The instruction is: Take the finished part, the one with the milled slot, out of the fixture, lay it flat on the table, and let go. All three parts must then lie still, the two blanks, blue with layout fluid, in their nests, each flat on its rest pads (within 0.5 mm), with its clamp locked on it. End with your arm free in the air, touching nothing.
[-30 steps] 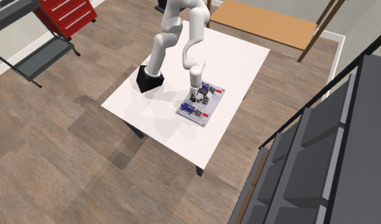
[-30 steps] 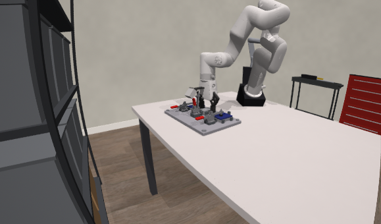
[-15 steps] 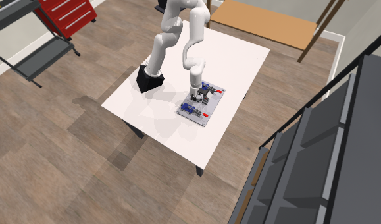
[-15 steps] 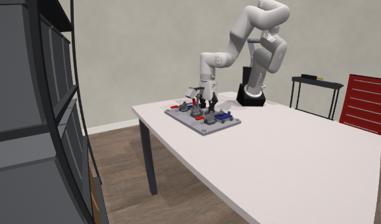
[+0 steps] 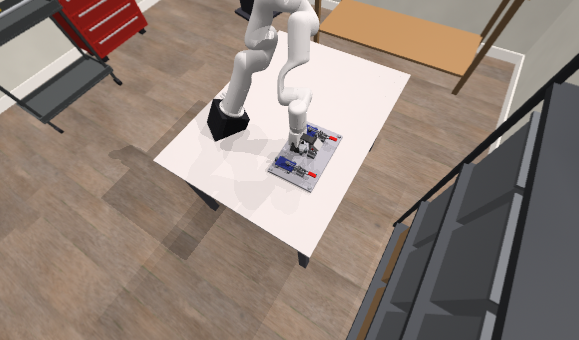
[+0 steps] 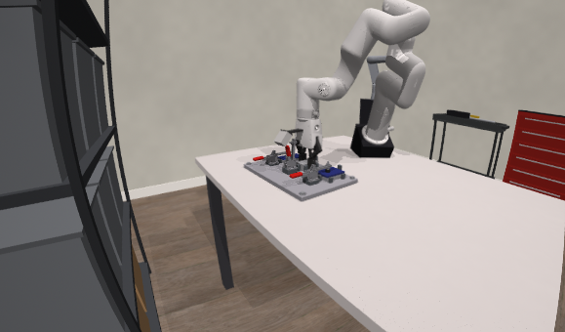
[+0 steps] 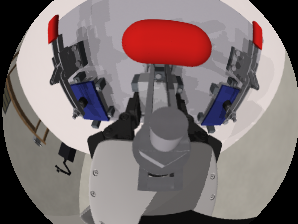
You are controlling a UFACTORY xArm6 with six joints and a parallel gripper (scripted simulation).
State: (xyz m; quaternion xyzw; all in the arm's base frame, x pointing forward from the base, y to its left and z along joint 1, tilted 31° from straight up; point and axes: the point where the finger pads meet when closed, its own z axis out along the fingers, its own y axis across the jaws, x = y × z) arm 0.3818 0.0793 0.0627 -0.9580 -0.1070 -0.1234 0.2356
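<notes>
My gripper is now 1 cm past the grey finished part and 1 cm above it. The rest, counted from my hand: blue blank: 10 cm to the left, 3 cm behind, 1 cm below; then grey fixture plate: 4 cm ahead, 3 cm below, 1 cm to the left.
</notes>
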